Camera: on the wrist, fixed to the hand. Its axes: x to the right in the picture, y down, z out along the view.
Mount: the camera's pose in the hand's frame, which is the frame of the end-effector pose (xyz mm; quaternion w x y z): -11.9 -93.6 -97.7 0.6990 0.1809 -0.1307 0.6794
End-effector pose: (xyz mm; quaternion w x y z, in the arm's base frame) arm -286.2 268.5 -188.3 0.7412 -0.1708 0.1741 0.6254
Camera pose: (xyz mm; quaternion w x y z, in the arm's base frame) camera -200.1 197.2 -265.4 0.1469 0.2147 0.2540 0.9316
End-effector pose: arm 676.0 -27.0 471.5 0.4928 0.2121 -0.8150 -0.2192
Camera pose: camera 780.7 -111.0 450.9 0.3485 -0.3449 -0.8178 0.3013
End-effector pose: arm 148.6 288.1 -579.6 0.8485 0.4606 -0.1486 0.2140
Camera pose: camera 190.5 322.7 -704.1 0.3450 0.4025 -0.4890 0.6927
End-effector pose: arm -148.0 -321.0 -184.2 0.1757 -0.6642 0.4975 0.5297
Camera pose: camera -16.4 -348.1 -164.4 0.0519 0.0253 -0.8718 -0.4864
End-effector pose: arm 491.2 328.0 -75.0 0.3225 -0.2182 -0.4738 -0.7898
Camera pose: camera 428.6 276.8 -184.2 0.7396 -0.5193 -0.3680 -0.2187
